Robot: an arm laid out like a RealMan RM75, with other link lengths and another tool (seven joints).
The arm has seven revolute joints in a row. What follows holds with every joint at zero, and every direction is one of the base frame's.
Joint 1 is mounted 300.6 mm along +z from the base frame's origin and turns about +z.
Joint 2 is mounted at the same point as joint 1 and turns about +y.
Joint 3 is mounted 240.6 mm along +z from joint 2 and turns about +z.
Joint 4 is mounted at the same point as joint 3 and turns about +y.
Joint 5 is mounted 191.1 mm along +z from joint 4 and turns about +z.
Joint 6 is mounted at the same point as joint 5 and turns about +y.
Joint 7 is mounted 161.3 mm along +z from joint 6 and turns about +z.
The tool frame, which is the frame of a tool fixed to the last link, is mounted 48.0 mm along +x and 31.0 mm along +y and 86.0 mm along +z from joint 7; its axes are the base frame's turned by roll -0.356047, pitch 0.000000 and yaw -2.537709 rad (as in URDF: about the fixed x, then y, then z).
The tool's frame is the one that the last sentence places.
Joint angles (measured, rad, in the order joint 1, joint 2, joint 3, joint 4, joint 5, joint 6, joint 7), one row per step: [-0.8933 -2.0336 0.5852 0.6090 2.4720 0.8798 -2.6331]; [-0.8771 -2.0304 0.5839 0.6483 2.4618 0.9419 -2.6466]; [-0.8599 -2.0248 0.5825 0.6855 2.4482 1.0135 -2.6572]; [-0.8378 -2.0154 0.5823 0.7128 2.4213 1.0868 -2.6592]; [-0.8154 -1.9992 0.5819 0.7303 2.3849 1.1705 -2.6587]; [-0.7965 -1.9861 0.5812 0.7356 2.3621 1.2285 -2.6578]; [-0.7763 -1.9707 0.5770 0.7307 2.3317 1.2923 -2.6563]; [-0.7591 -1.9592 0.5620 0.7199 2.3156 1.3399 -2.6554]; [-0.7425 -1.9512 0.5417 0.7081 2.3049 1.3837 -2.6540]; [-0.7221 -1.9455 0.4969 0.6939 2.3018 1.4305 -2.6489]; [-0.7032 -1.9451 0.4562 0.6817 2.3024 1.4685 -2.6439]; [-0.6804 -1.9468 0.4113 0.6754 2.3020 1.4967 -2.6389]
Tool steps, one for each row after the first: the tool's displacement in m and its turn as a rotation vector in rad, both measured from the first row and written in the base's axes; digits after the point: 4 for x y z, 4 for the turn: [0.0022 -0.0051 0.0044 -0.0180 -0.0248 -0.0032]; [0.0049 -0.0121 0.0080 -0.0445 -0.0517 -0.0091]; [0.0064 -0.0210 0.0109 -0.0748 -0.0848 -0.0160]; [0.0089 -0.0318 0.0139 -0.1141 -0.1266 -0.0260]; [0.0077 -0.0410 0.0153 -0.1451 -0.1547 -0.0275]; [0.0069 -0.0518 0.0161 -0.1812 -0.1965 -0.0269]; [0.0032 -0.0608 0.0171 -0.2059 -0.2341 -0.0166]; [-0.0008 -0.0696 0.0176 -0.2275 -0.2727 -0.0045]; [-0.0073 -0.0789 0.0206 -0.2382 -0.3243 0.0146]; [-0.0129 -0.0876 0.0218 -0.2464 -0.3706 0.0319]; [-0.0204 -0.0947 0.0257 -0.2376 -0.4155 0.0515]
